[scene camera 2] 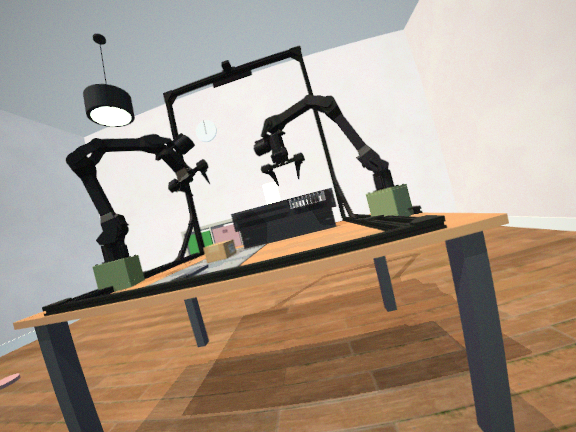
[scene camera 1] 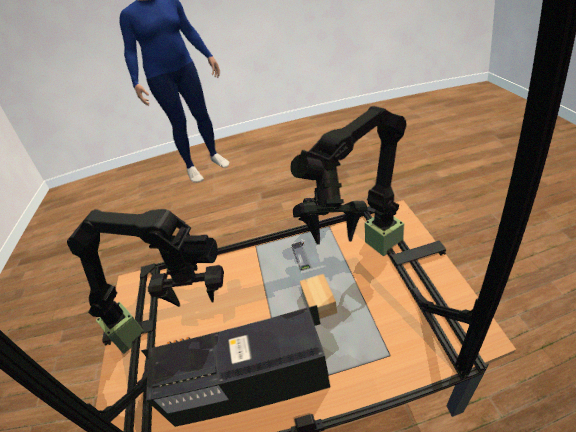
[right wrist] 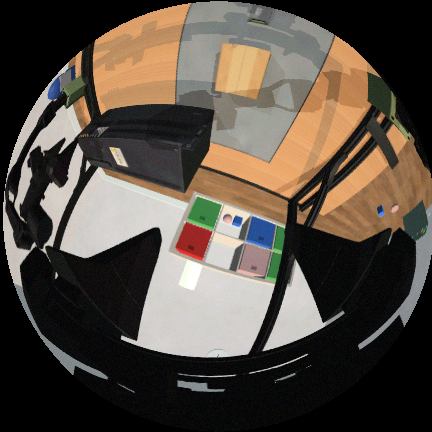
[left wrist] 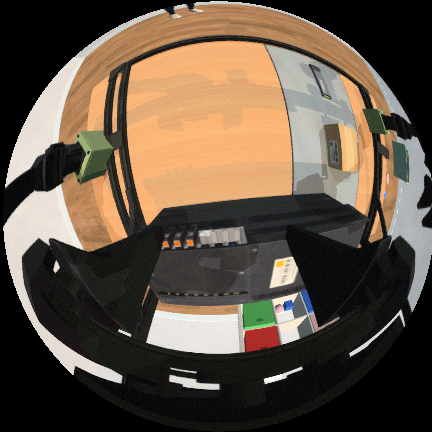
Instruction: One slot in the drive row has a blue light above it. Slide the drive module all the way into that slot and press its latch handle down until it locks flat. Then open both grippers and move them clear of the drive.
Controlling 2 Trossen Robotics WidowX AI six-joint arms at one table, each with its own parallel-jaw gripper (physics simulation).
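Places are measured from the left arm's base along level axes (x up, y left, z back), in centimetres.
Pixels of known places: left gripper, between the fingertips: (scene camera 2: 288, 182) (scene camera 1: 196, 303) (right wrist: 70, 138) (left wrist: 226, 231); right gripper, between the fingertips: (scene camera 2: 201, 189) (scene camera 1: 334, 243) (right wrist: 224, 231); left arm's base, origin of its link: (scene camera 2: 385, 188) (scene camera 1: 113, 318) (left wrist: 77, 157); right arm's base, origin of its link: (scene camera 2: 116, 260) (scene camera 1: 384, 222).
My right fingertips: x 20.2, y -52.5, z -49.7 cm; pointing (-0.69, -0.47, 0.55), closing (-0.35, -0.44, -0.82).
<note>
For each thing: its top centre in the pictures, then the offset to it from my right fingertips. Level surfaces: height alone.
- drive module, centre of its top: (scene camera 2: 190, 271) (left wrist: 322, 80) (scene camera 1: 302, 254) dx -29.7, dy +27.2, dz -13.1 cm
- grey mat, height of its surface: dx -30.7 cm
- black drive chassis, centre of its top: (left wrist: 270, 277) (scene camera 1: 229, 353) (right wrist: 113, 157) (scene camera 2: 282, 201) dx -13.3, dy +7.3, dz +34.4 cm
- cardboard box, centre of its top: (right wrist: 240, 68) (left wrist: 349, 148) (scene camera 1: 317, 291) (scene camera 2: 219, 243) dx -24.7, dy +8.9, dz +0.3 cm
The drive module (scene camera 1: 301, 256) (left wrist: 320, 81) (right wrist: 259, 15) lies on the grey mat (scene camera 1: 270, 260) (left wrist: 283, 67), apart from both grippers. The black drive chassis (scene camera 1: 285, 345) (scene camera 2: 285, 222) (left wrist: 200, 272) (right wrist: 150, 150) stands on the table. Its drive row (scene camera 2: 307, 199) (left wrist: 220, 236) has several modules, three with orange marks; a small blue light (left wrist: 232, 244) shows near its right end in the left wrist view. My left gripper (scene camera 1: 195, 302) (scene camera 2: 288, 181) (left wrist: 226, 231) is open and empty above the chassis. My right gripper (scene camera 1: 334, 241) (scene camera 2: 191, 187) (right wrist: 224, 231) is open and empty, high over the mat side.
A cardboard box (scene camera 1: 319, 296) (scene camera 2: 217, 251) (left wrist: 346, 147) (right wrist: 243, 70) sits on the mat between the module and the chassis. Black rails edge the table, with a gantry post (scene camera 1: 515, 175) at the right in scene camera 1. A person (scene camera 1: 162, 45) stands beyond the table.
</note>
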